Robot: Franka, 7 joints.
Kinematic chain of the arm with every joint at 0, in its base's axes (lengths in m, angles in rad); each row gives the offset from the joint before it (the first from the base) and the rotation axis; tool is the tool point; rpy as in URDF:
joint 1: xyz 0 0 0.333 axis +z
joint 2: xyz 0 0 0 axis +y
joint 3: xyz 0 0 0.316 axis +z
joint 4: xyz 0.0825 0 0 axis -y
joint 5: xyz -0.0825 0 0.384 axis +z
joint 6: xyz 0 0 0 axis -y
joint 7: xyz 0.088 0 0 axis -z
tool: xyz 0 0 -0.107 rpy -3.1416 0 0
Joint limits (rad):
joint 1: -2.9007..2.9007
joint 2: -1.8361..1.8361
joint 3: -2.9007..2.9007
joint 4: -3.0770..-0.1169
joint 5: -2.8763..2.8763
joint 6: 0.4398..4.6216
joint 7: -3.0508..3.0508
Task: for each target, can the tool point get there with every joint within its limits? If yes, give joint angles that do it. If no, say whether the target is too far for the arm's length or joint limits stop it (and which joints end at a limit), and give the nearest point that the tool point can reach.
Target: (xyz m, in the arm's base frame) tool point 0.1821 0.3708 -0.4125
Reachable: no: joint limits stop it (at a limit: joint 2) | nearest point 0.1758 0.3579 -0.3481 | short by 0.066 m
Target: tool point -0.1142 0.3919 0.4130
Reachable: yes | joints -2.4316 0.3739 -1.7166 -2.5068 -1.4876 1.2162 2.3842
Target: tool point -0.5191 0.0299 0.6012
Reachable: yes | joints 1.2550 -0.8306 1.1247 -2.0328 2.1060 0.9293 0.8934
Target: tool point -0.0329 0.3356 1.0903
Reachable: yes | joints 0.4038 0.3149 1.7512 -0.7181 1.6898 1.8502 -0.7967
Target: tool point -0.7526 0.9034 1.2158
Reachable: no: too far | nearest point -0.4391 0.5271 0.8481 | short by 0.612 m
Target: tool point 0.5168 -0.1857 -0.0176
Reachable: yes | joints 2.1640 -1.4139 -2.2418 -1.7399 1.1482 3.8148 -1.6677
